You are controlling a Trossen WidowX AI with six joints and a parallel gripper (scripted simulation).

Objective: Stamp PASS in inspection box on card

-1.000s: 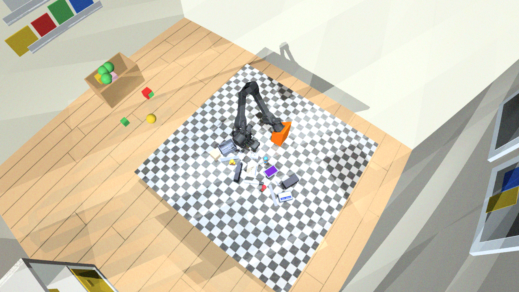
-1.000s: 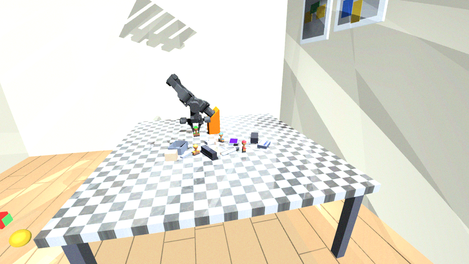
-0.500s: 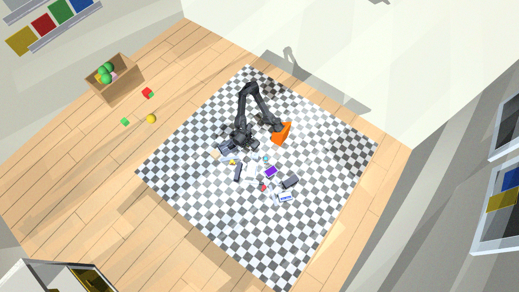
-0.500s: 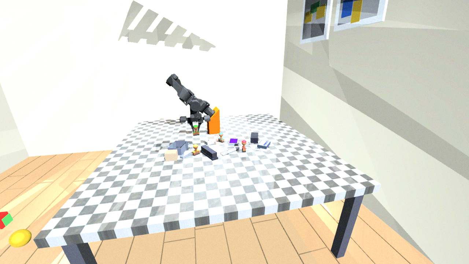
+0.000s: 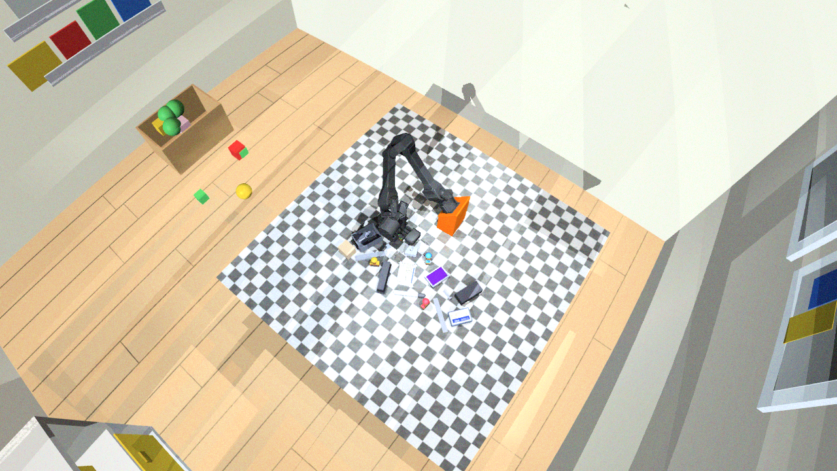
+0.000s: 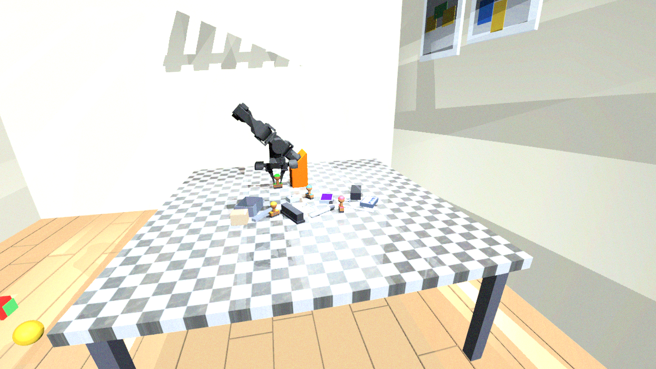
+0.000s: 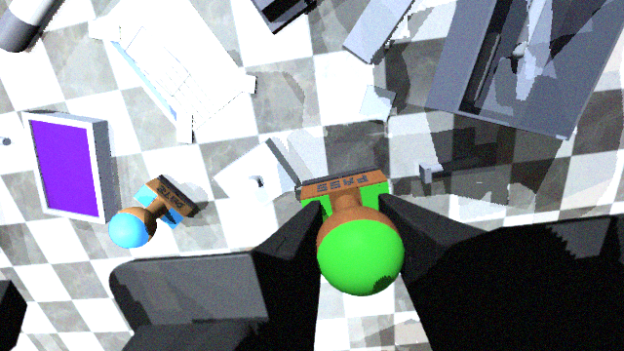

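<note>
The ink pad lies 220 mm to the left of my gripper tip, 90 mm below it and 20 mm ahead of it. Round my gripper tip: grey tray (130 mm to the right, 80 mm below, 70 mm ahead); then yellow-knobbed stamp (140 mm ahead, 80 mm below, 20 mm to the right); then green-knobbed stamp (right at my gripper tip).
</note>
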